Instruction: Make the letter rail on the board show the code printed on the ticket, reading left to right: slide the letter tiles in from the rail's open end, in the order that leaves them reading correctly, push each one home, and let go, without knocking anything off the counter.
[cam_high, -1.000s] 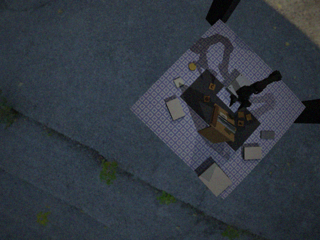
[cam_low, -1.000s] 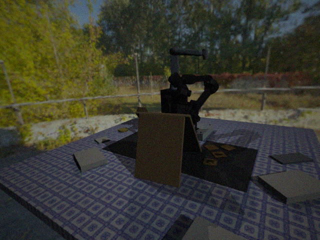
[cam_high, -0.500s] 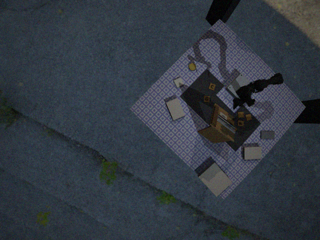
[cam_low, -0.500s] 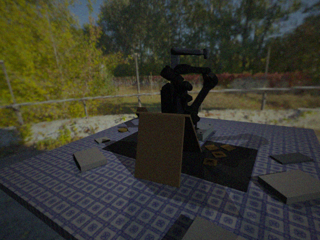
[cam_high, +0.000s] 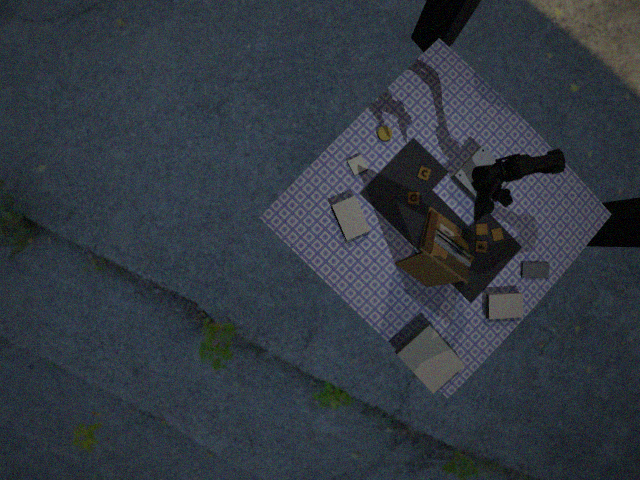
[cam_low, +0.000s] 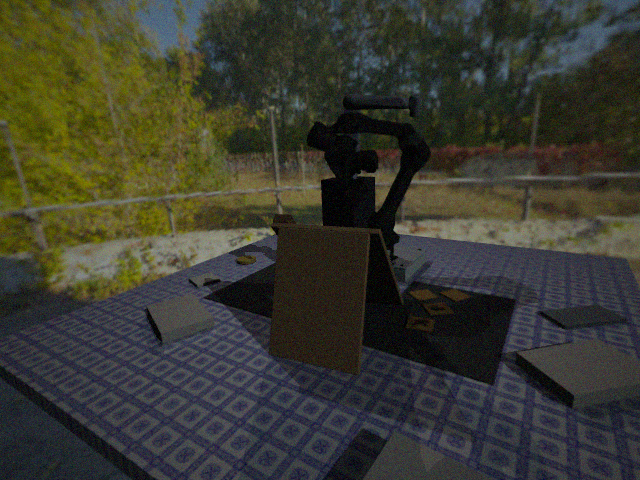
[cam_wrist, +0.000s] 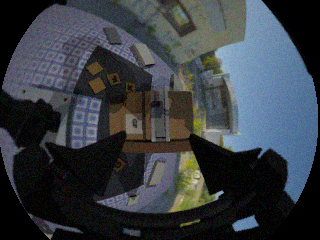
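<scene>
Right now the letter tile marked f is 280 mm below my gripper tip, 220 mm to the left of it and 60 mm behind it. From my gripper tip the other things lie so: letter tile marked g 280 mm below, 180 mm to the right, 60 mm ahead; then brown letter board 190 mm below, 140 mm ahead, 70 mm to the left; then dark mat 280 mm below, 20 mm to the right, 20 mm behind.
</scene>
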